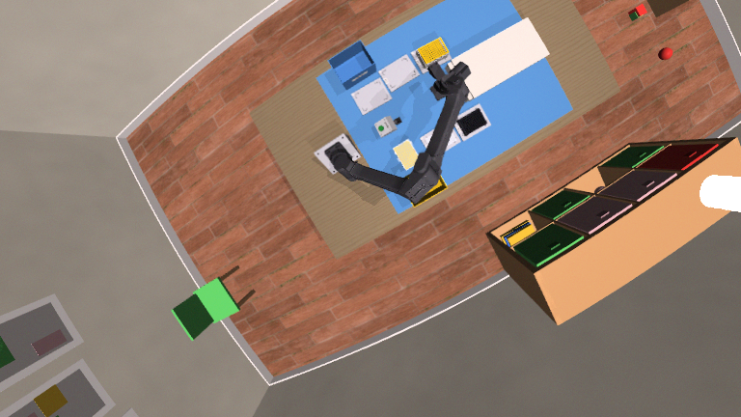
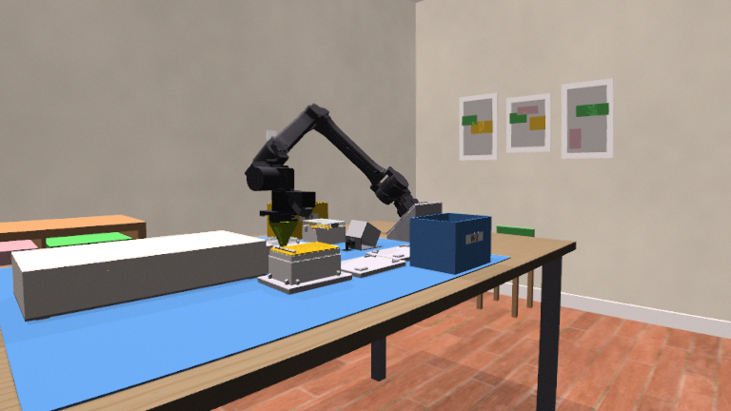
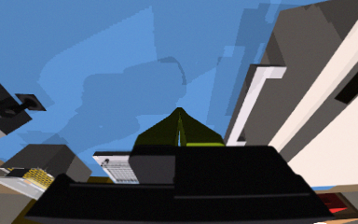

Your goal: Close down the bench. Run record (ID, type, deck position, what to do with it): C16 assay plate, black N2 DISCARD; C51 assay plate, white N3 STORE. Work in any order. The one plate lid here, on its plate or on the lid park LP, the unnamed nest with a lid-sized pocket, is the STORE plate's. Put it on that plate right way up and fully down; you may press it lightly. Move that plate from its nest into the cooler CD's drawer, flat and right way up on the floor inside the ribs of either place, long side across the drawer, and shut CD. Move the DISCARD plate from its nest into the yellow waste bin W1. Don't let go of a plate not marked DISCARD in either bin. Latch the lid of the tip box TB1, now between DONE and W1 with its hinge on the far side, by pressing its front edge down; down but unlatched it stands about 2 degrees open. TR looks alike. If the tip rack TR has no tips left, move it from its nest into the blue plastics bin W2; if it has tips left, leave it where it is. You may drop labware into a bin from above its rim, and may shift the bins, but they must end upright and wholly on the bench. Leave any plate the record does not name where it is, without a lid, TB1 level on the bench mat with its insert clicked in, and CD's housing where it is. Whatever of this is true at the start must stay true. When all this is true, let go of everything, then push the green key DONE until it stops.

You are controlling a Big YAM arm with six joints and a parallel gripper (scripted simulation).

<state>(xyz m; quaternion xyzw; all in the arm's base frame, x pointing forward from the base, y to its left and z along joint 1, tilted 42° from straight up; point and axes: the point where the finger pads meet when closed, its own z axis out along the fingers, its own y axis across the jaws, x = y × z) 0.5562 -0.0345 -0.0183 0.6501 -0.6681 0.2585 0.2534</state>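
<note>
My hand is 20 cm to the left of the black plate, 6 cm short of it and 2 cm above it. The rest, counted from my hand: tip rack TR: 18 cm to the left, 7 cm ahead, 1 cm above; nest label N1: 19 cm to the left, 3 cm below; plate lid: 19 cm ahead, 2 cm below, 1 cm to the right.
</note>
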